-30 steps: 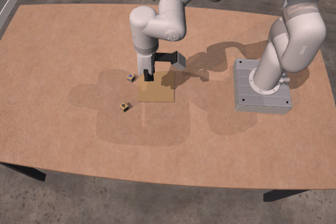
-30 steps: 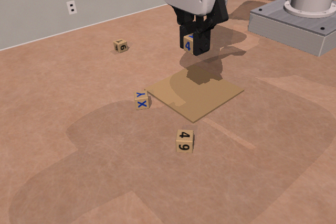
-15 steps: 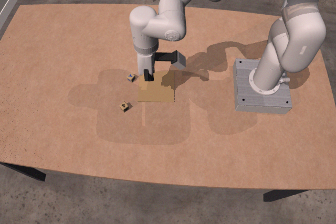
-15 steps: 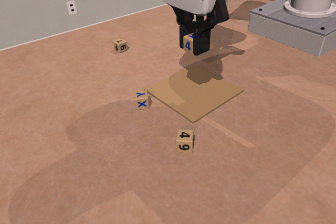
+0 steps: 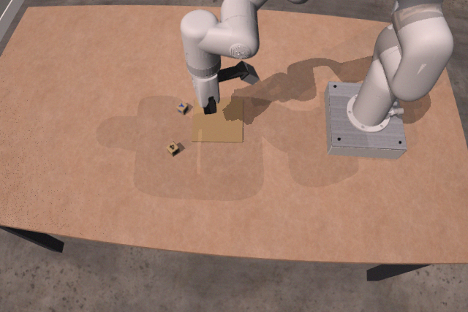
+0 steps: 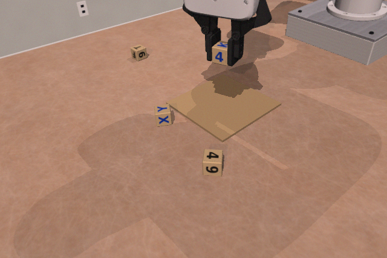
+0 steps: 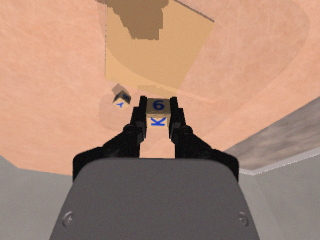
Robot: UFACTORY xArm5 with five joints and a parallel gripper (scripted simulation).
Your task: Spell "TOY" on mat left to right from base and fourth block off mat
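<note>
My gripper is now 120 mm above the tan mat, 20 mm to the left of it and 20 mm past it. Also, from my hand: O block (10 mm below); then T block (280 mm to the right, 110 mm below, 30 mm behind).
</note>
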